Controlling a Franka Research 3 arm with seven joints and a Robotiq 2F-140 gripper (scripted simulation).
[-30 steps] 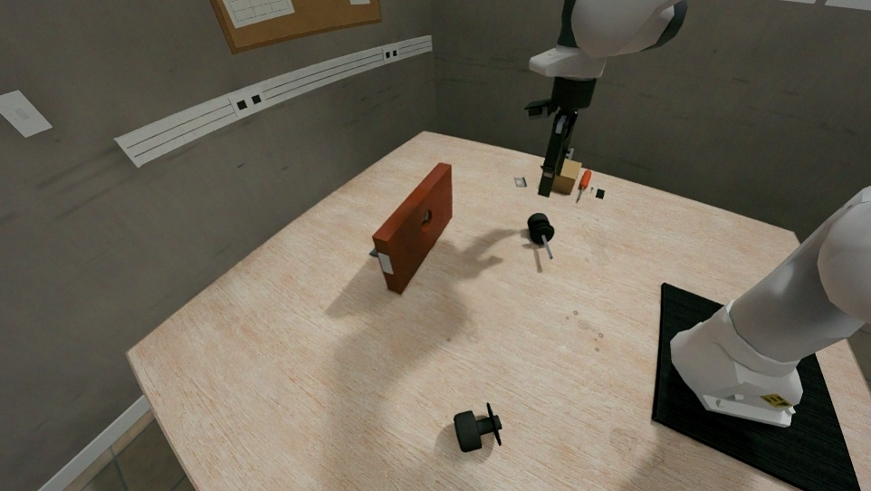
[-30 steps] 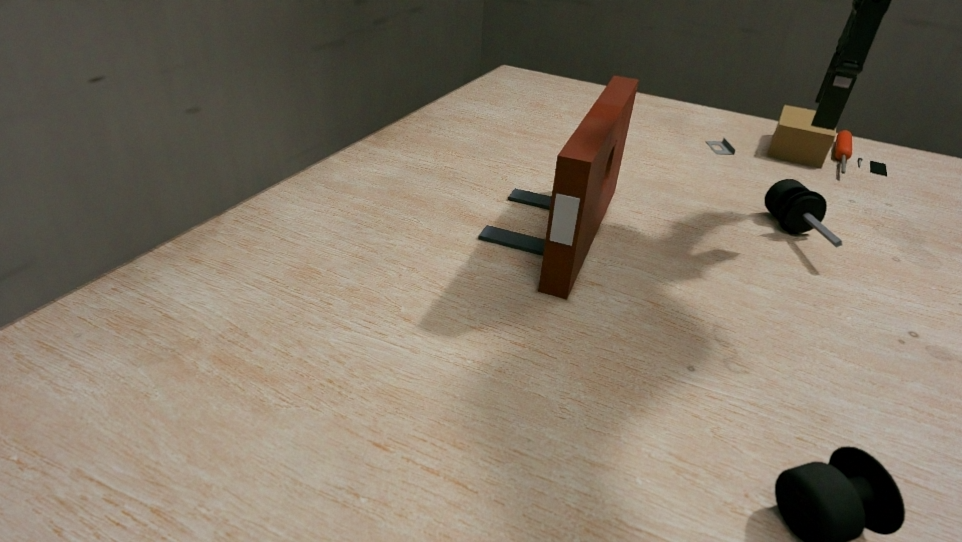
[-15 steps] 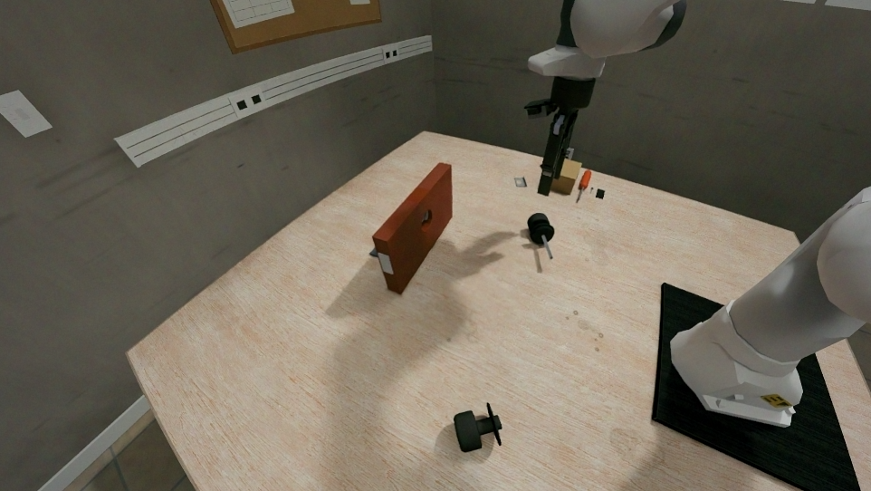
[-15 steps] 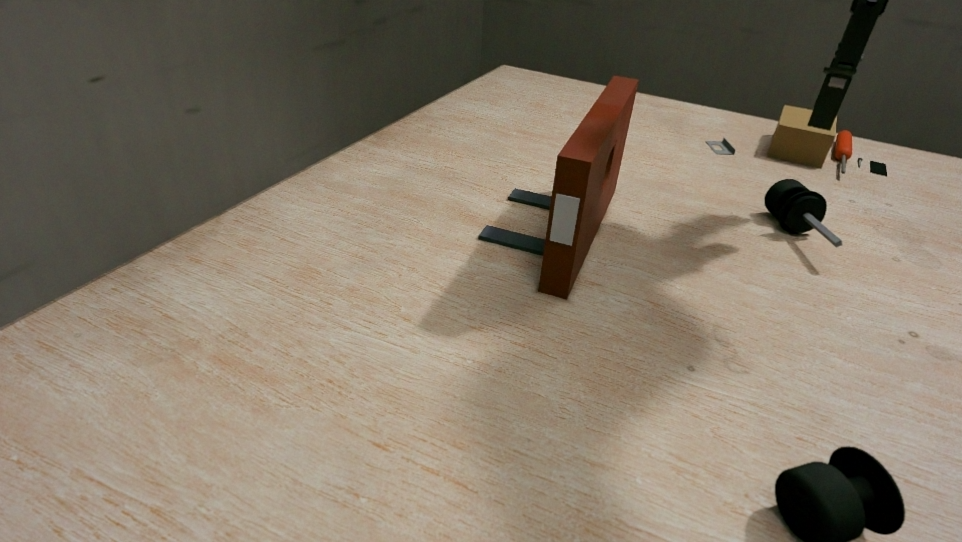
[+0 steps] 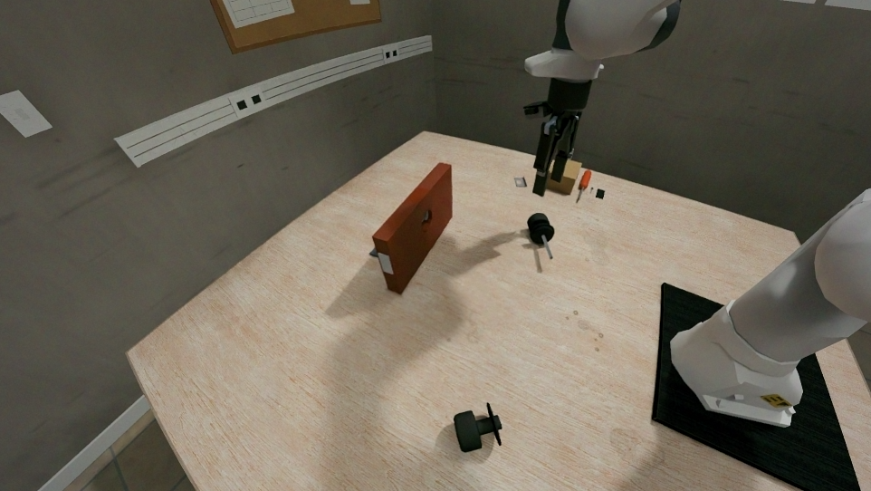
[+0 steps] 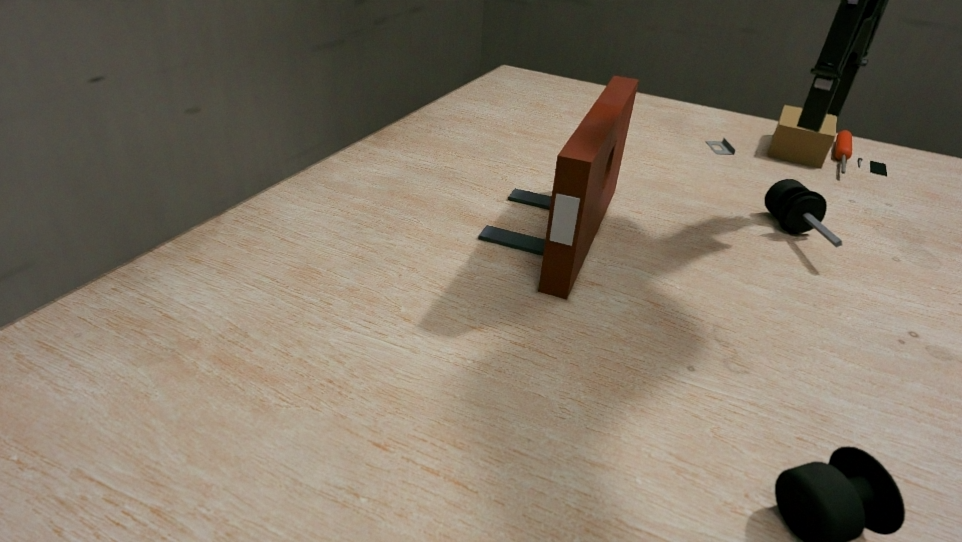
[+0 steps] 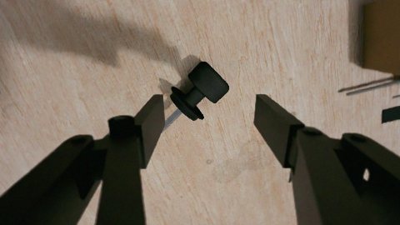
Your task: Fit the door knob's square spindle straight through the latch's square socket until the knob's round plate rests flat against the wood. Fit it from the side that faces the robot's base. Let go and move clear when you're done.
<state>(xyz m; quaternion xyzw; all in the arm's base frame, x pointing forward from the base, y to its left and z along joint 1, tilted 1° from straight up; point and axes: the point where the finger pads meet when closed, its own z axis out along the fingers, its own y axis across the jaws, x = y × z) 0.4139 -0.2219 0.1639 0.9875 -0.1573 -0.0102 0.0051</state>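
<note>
Now: the black door knob 20 mm behind my hand, 30 mm to the left of it and 140 mm below it. From my hand the other things lie so: red-brown wooden door slab: 240 mm ahead, 190 mm to the left, 80 mm below; then grey latch plate: 230 mm ahead, 340 mm to the left, 70 mm below; then tan box: 20 mm behind, 300 mm to the right, 150 mm below.
</note>
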